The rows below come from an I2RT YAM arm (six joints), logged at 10 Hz.
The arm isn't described. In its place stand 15 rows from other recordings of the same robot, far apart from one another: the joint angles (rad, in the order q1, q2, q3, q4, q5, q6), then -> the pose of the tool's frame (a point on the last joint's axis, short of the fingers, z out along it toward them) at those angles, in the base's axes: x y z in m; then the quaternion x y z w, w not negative.
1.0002, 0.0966, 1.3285, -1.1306, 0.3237, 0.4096 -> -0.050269 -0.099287 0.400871 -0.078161 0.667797 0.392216 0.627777
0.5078, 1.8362, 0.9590, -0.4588, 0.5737, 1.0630 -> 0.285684 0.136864 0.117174 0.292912 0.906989 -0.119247 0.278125
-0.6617, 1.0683, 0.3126, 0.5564, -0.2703, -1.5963 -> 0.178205 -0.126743 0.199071 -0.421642 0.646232 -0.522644 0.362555
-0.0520, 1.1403, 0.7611, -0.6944, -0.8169, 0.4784 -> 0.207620 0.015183 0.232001 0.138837 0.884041 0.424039 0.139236
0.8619, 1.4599, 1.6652, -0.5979, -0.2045, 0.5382 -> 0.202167 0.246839 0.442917 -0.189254 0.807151 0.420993 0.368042
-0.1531, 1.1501, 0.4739, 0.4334, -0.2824, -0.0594 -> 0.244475 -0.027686 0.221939 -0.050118 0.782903 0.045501 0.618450
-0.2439, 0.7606, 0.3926, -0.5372, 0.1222, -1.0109 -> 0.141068 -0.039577 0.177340 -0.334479 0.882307 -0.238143 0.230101
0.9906, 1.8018, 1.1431, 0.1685, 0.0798, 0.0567 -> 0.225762 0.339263 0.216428 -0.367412 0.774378 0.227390 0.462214
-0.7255, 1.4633, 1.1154, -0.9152, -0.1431, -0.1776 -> 0.209516 -0.179023 0.244751 0.256110 0.951869 -0.003134 0.168357
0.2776, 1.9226, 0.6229, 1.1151, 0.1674, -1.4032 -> 0.330183 0.087921 0.121322 -0.535394 0.551223 -0.394102 0.504173
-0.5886, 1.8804, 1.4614, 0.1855, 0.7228, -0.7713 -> 0.358386 -0.267547 0.296782 0.151327 0.750909 -0.580343 0.276474
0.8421, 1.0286, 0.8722, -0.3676, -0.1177, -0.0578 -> 0.149908 0.174229 0.306029 -0.402516 0.765783 0.237766 0.441616
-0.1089, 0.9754, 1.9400, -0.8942, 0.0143, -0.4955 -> 0.071061 -0.008281 0.575313 -0.125833 0.670074 -0.222374 0.696934
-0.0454, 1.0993, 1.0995, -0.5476, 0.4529, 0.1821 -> 0.234643 -0.026254 0.353570 0.205667 0.831684 -0.162716 0.489413
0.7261, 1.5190, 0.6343, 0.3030, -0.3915, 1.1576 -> 0.213286 0.207547 0.166858 0.094654 0.863121 0.477196 0.135453
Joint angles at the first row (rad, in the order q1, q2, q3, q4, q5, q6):
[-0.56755, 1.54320, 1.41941, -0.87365, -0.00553, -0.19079]
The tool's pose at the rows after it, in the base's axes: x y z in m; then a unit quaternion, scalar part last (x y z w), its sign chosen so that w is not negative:
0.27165 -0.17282 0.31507 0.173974 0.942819 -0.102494 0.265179
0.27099 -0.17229 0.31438 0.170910 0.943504 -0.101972 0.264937
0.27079 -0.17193 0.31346 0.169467 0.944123 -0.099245 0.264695
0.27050 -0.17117 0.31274 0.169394 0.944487 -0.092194 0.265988
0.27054 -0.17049 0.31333 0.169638 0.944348 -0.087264 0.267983
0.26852 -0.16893 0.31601 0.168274 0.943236 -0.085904 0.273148
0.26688 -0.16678 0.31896 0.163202 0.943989 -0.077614 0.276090
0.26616 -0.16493 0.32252 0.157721 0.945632 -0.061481 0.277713
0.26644 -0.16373 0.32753 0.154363 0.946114 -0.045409 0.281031
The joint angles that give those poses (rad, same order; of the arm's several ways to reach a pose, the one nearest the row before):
[-0.56759, 1.53945, 1.41683, -0.87169, -0.00888, -0.20001]
[-0.56758, 1.53630, 1.41125, -0.87016, -0.01141, -0.20580]
[-0.56758, 1.53552, 1.40744, -0.86975, -0.01695, -0.20738]
[-0.56757, 1.53387, 1.40364, -0.87055, -0.03049, -0.20371]
[-0.56678, 1.53284, 1.40493, -0.87273, -0.04012, -0.19955]
[-0.56682, 1.52111, 1.40227, -0.87283, -0.04691, -0.19975]
[-0.56604, 1.51331, 1.40675, -0.88583, -0.06626, -0.20393]
[-0.56603, 1.51285, 1.42244, -0.91121, -0.09935, -0.20641]
[-0.56604, 1.51667, 1.44700, -0.93746, -0.13230, -0.20422]

